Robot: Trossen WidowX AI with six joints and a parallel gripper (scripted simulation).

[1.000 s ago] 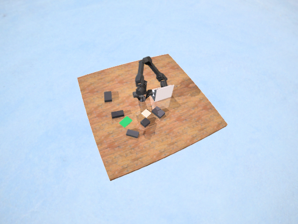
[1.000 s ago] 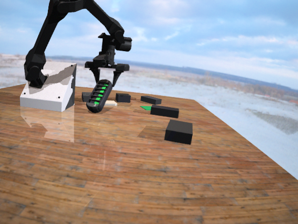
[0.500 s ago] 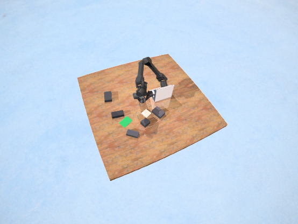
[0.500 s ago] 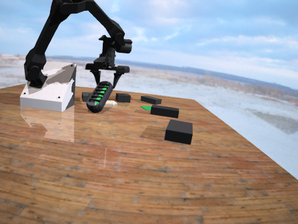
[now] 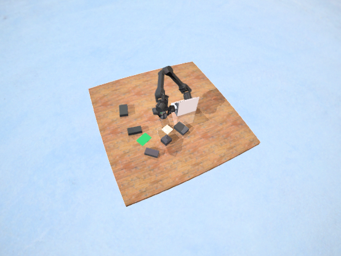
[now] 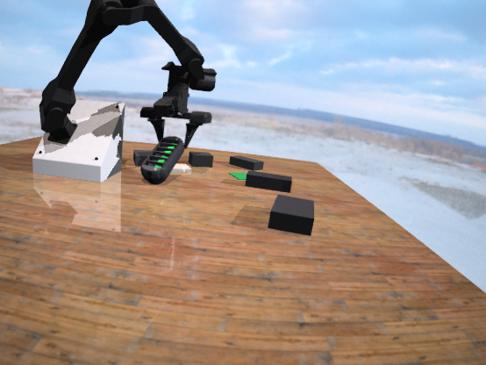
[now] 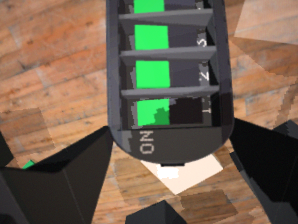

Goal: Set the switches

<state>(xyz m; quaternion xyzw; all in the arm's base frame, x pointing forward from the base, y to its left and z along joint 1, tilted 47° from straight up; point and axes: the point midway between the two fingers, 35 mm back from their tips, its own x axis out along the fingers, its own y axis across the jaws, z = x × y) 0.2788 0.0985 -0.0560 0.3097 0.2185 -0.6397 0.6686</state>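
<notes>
My gripper tip is now 90 mm to the right of the white tile, 80 mm above it and 10 mm past it. The rest, counted from my gripper tip: green tile 210 mm ahead, 120 mm to the left, 80 mm below; then dark block 310 mm ahead, 220 mm to the right, 60 mm below.
</notes>
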